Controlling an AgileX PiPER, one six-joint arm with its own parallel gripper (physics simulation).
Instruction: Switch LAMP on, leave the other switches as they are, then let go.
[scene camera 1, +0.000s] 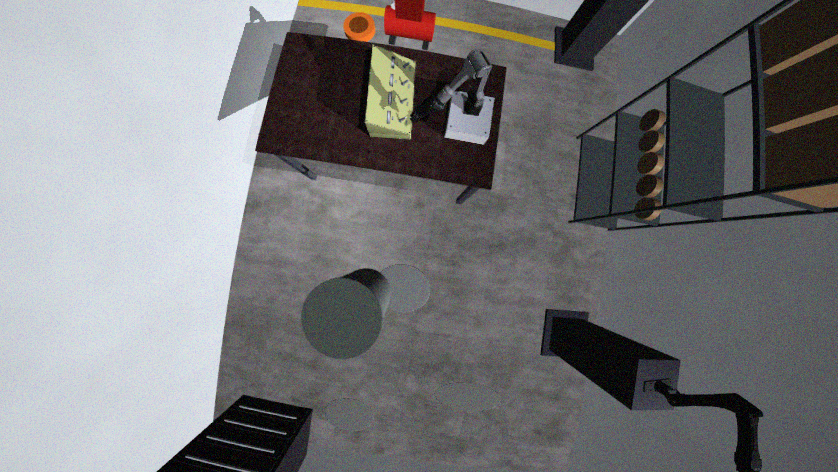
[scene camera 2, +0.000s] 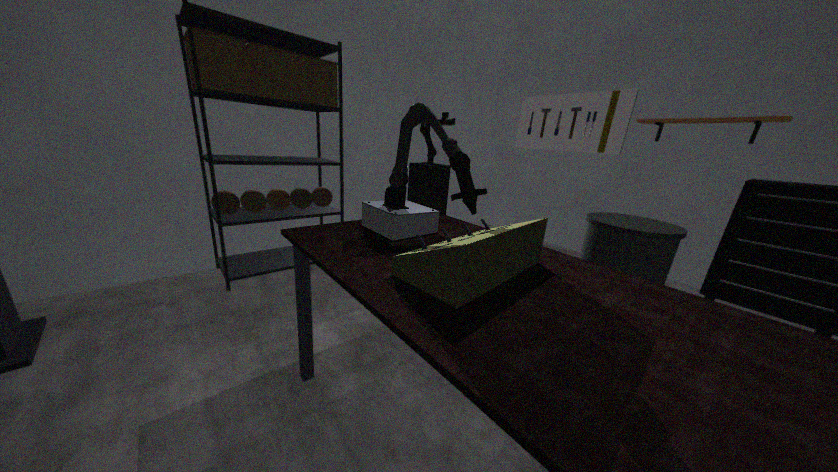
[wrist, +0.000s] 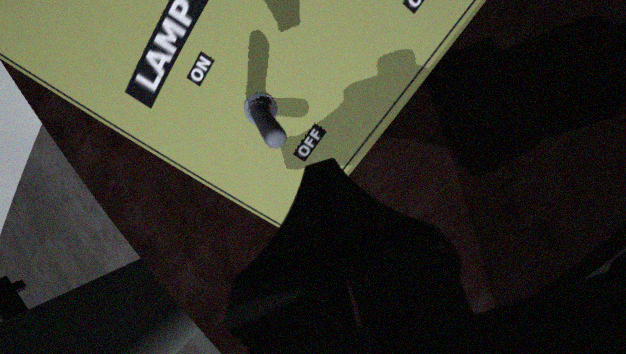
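Note:
The yellow-green switch panel (scene camera 1: 382, 117) (scene camera 2: 469, 269) (wrist: 220, 165) stands sloped on the table. In the wrist view the LAMP label (wrist: 165, 52) and its ON label (wrist: 200, 69) lie up and left of the LAMP lever (wrist: 267, 122). The lever tilts toward the OFF label (wrist: 310, 142). My gripper (scene camera 1: 414, 117) (scene camera 2: 473, 211) (wrist: 325, 179) is shut with nothing seen between its fingers. In the wrist view its tip shows just below the OFF label, apart from the lever. Several other levers stand along the panel in scene camera 1; their positions are too small to tell.
The dark brown table (scene camera 1: 328, 140) (scene camera 2: 363, 281) carries the panel and the white arm base (scene camera 1: 467, 126) (scene camera 2: 398, 222). A red tank (scene camera 1: 408, 26) and an orange round object (scene camera 1: 358, 26) stand behind the table. A shelf rack (scene camera 1: 667, 146) and a grey bin (scene camera 1: 341, 317) (scene camera 2: 633, 249) stand apart from it.

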